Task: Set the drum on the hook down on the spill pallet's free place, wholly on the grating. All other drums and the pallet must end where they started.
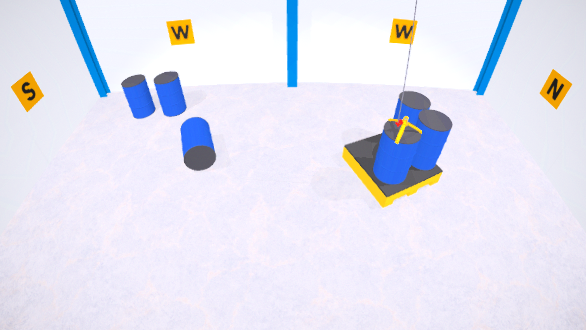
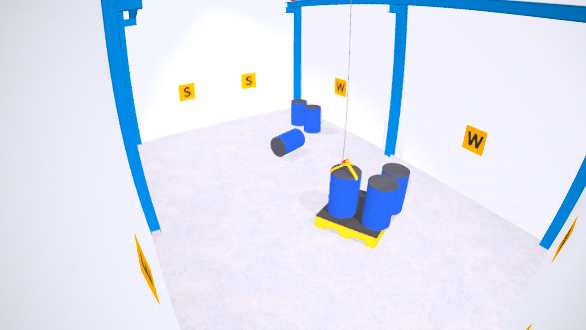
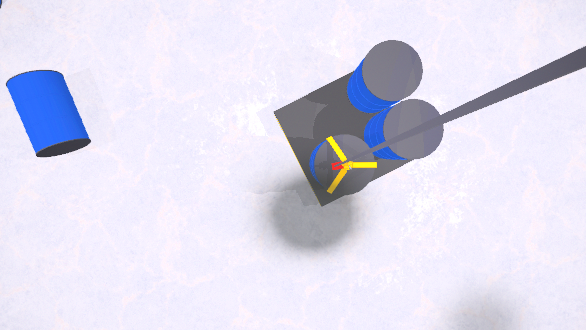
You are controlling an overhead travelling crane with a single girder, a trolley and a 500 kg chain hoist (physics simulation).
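The drum on the hook [image 1: 395, 160] [image 2: 343, 195] [image 3: 359, 180], blue with a dark lid, stands upright at a corner of the spill pallet [image 1: 363, 175] [image 2: 350, 231] [image 3: 295, 122]; its base appears to rest on the dark grating. My gripper [image 1: 403, 131] [image 2: 344, 172] [image 3: 345, 165], a yellow three-armed grab, is shut on its rim. The red hook [image 1: 399, 123] [image 3: 337, 166] is tipped to one side at the grab's middle. Two other drums [image 1: 412, 104] [image 1: 435, 140] [image 2: 395, 172] [image 2: 381, 202] [image 3: 392, 70] [image 3: 413, 129] stand upright on the pallet. The drum's far base edge is hidden.
A blue drum [image 1: 196, 137] [image 2: 292, 141] [image 3: 47, 112] lies on its side on the floor, apart from the pallet. Two more drums [image 1: 138, 98] [image 1: 171, 95] [image 2: 298, 114] [image 2: 312, 120] stand upright near the south-west corner. Blue columns [image 1: 292, 45] [image 2: 397, 80] line the walls.
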